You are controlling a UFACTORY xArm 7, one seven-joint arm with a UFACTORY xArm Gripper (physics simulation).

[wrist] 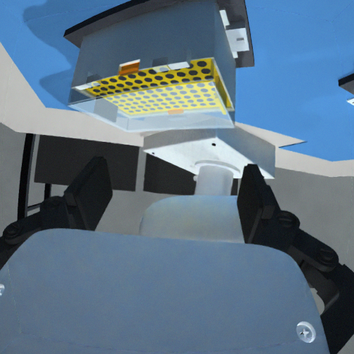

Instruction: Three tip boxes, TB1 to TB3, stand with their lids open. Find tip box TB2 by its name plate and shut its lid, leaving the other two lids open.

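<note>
A grey tip box (pixel 155 45) with a yellow, holed tip rack (pixel 167 97) shows at the top of the wrist view. Its clear lid (pixel 175 121) lies over the rack and looks shut; I cannot tell whether it is fully seated. A white plate (pixel 239 40) with a small dark mark is on the box's right side; I can read no name on it. My gripper (pixel 173 179) is open and empty, its fingers apart below the box in the view. Part of another dark-edged object (pixel 347 84) shows at the right edge, too little to name.
The box stands on a blue surface (pixel 295 75). A white block (pixel 245 150) with a pale round column (pixel 213 180) below it shows between the box and my fingers. Dark panels (pixel 85 160) show on the grey background at the left.
</note>
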